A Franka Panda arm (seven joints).
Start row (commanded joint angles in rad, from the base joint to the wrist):
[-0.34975, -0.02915, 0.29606, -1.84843, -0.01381, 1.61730, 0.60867]
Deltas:
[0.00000, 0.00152, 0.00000, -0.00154, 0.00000, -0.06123, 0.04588]
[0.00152, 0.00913, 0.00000, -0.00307, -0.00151, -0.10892, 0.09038]
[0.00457, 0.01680, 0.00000, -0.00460, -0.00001, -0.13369, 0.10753]
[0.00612, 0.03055, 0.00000, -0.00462, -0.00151, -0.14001, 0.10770]
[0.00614, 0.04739, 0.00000, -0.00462, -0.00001, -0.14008, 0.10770]
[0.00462, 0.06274, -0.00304, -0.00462, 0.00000, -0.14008, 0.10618]
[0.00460, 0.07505, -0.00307, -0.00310, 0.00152, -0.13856, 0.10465]
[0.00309, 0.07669, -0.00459, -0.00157, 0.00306, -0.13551, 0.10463]
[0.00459, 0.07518, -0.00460, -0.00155, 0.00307, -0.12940, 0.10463]
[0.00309, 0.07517, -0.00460, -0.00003, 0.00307, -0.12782, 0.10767]
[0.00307, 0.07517, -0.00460, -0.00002, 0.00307, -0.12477, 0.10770]
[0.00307, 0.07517, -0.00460, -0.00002, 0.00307, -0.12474, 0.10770]
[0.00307, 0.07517, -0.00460, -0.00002, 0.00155, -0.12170, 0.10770]
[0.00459, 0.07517, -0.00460, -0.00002, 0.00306, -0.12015, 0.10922]
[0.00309, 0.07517, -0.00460, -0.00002, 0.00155, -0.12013, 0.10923]
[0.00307, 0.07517, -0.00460, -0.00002, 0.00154, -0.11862, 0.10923]
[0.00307, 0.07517, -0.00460, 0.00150, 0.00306, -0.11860, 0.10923]
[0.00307, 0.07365, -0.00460, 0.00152, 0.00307, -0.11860, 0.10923]
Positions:
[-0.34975, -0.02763, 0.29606, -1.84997, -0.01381, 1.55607, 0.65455]
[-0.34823, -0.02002, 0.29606, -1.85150, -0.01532, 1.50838, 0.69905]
[-0.34518, -0.01235, 0.29606, -1.85303, -0.01382, 1.48361, 0.71620]
[-0.34363, 0.00140, 0.29606, -1.85305, -0.01532, 1.47729, 0.71637]
[-0.34361, 0.01824, 0.29606, -1.85305, -0.01382, 1.47722, 0.71637]
[-0.34513, 0.03359, 0.29302, -1.85305, -0.01381, 1.47722, 0.71485]
[-0.34515, 0.04590, 0.29299, -1.85153, -0.01229, 1.47874, 0.71332]
[-0.34666, 0.04754, 0.29147, -1.85000, -0.01075, 1.48179, 0.71330]
[-0.34516, 0.04603, 0.29146, -1.84998, -0.01074, 1.48790, 0.71330]
[-0.34666, 0.04602, 0.29146, -1.84846, -0.01074, 1.48948, 0.71634]
[-0.34668, 0.04602, 0.29146, -1.84845, -0.01074, 1.49253, 0.71637]
[-0.34668, 0.04602, 0.29146, -1.84845, -0.01074, 1.49256, 0.71637]
[-0.34668, 0.04602, 0.29146, -1.84845, -0.01226, 1.49560, 0.71637]
[-0.34516, 0.04602, 0.29146, -1.84845, -0.01075, 1.49715, 0.71789]
[-0.34666, 0.04602, 0.29146, -1.84845, -0.01226, 1.49717, 0.71790]
[-0.34668, 0.04602, 0.29146, -1.84845, -0.01227, 1.49868, 0.71790]
[-0.34668, 0.04602, 0.29146, -1.84693, -0.01075, 1.49870, 0.71790]
[-0.34668, 0.04450, 0.29146, -1.84691, -0.01074, 1.49870, 0.71790]

